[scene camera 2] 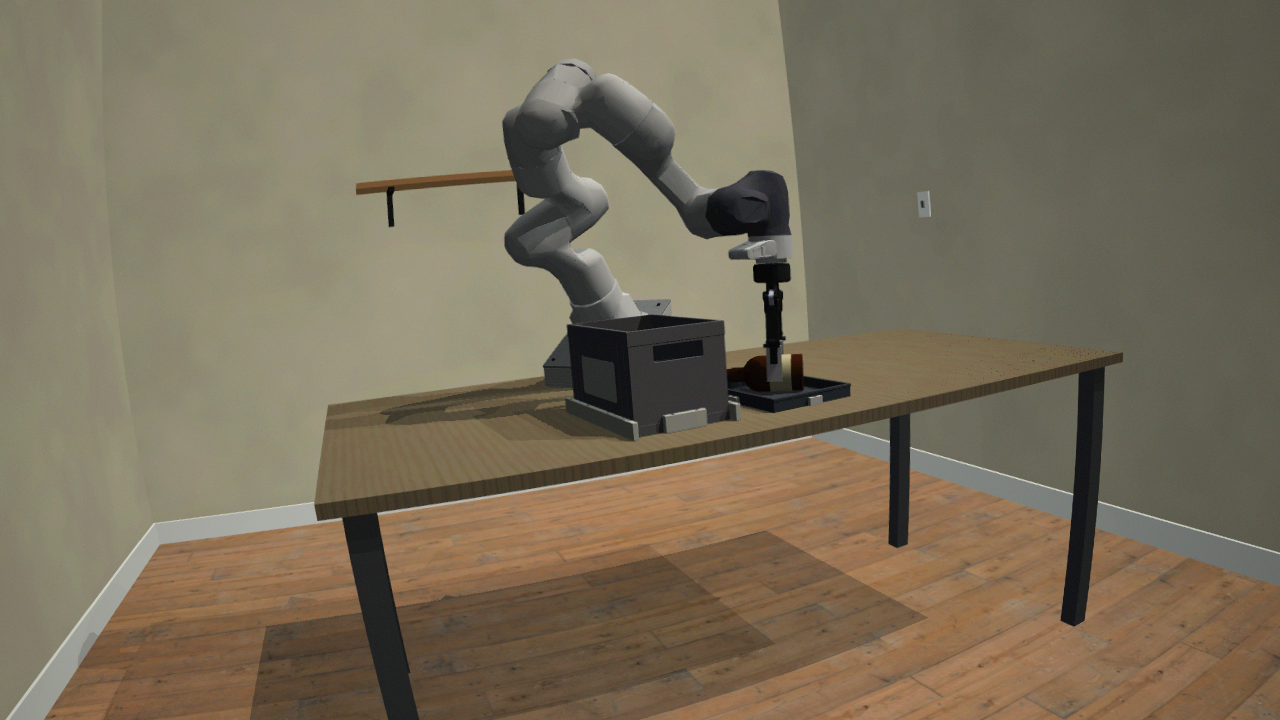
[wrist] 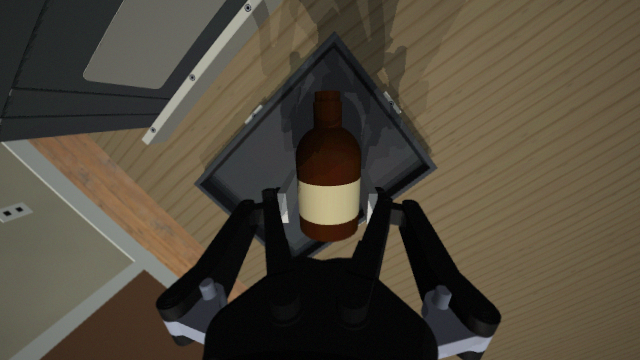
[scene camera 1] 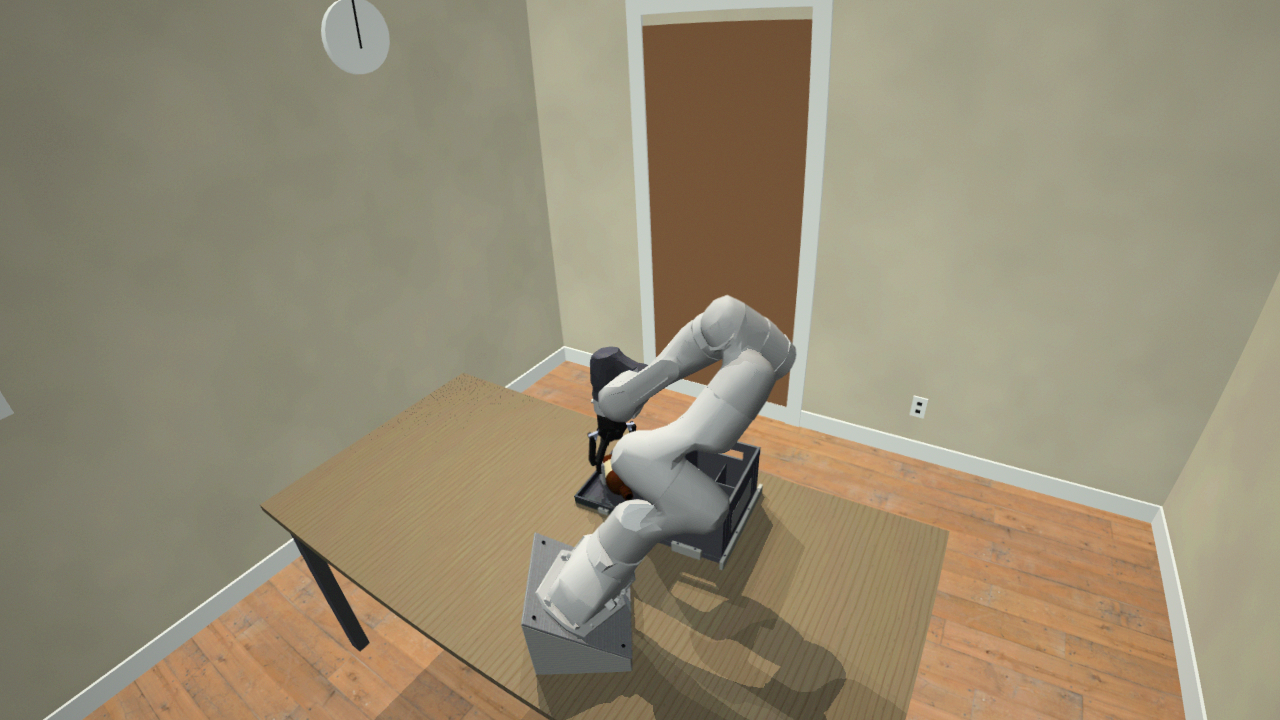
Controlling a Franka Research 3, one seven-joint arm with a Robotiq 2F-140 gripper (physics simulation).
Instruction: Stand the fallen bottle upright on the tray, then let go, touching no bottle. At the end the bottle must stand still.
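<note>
The brown bottle [scene camera 1: 617, 484] [scene camera 2: 757, 370] [wrist: 328, 156] with a cream label lies on its side on the dark tray [scene camera 2: 830, 393] [wrist: 226, 154]. In the wrist view its neck points to the top and its base lies near the tray's lower corner. My gripper [scene camera 1: 611, 465] [scene camera 2: 774, 368] [wrist: 328, 180] points down and is shut on the bottle at the label, one finger on each side. The wrist view does not show the finger contact clearly. In scene camera 1 the arm hides part of the bottle and tray.
A dark crate [scene camera 1: 742, 501] [scene camera 2: 680, 385] [wrist: 55, 105] stands close beside the tray, held by pale corner strips on the wooden table [scene camera 1: 429, 501] [scene camera 2: 447, 447] [wrist: 525, 150]. Its walls rise well above the tray. The arm's base block [scene camera 1: 581, 649] stands at the table's edge.
</note>
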